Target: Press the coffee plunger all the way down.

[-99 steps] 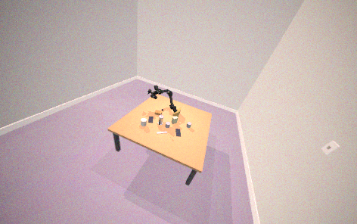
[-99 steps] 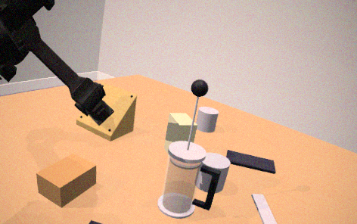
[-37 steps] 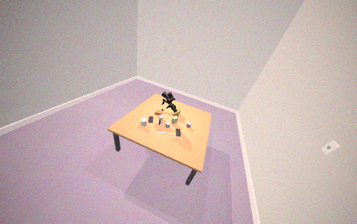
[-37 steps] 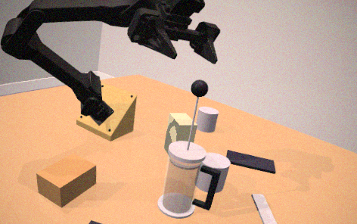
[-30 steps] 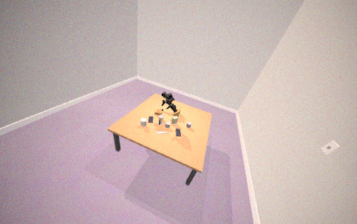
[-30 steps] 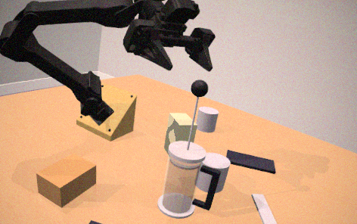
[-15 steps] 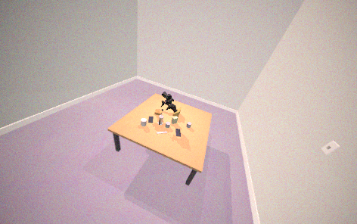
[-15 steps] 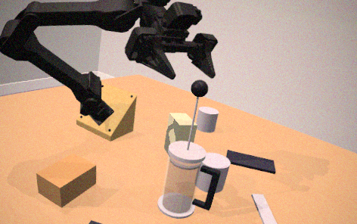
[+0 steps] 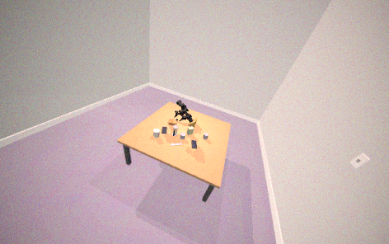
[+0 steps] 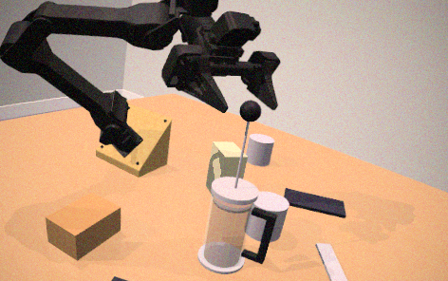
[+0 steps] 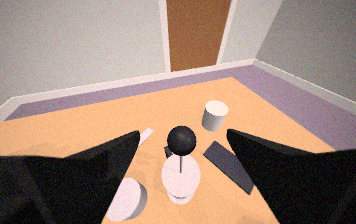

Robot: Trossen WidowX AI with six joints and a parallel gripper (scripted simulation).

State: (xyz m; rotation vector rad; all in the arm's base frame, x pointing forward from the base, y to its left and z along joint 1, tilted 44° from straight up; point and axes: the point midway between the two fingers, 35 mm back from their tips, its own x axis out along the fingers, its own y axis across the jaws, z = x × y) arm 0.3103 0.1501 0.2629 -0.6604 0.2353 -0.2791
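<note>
Now: gripper tip 13 cm above the coffee press, 1 cm to the right of it and 1 cm short of it. The rest, counted from my gripper tip: orange box (24 cm below, 18 cm behind, 16 cm to the right).
</note>
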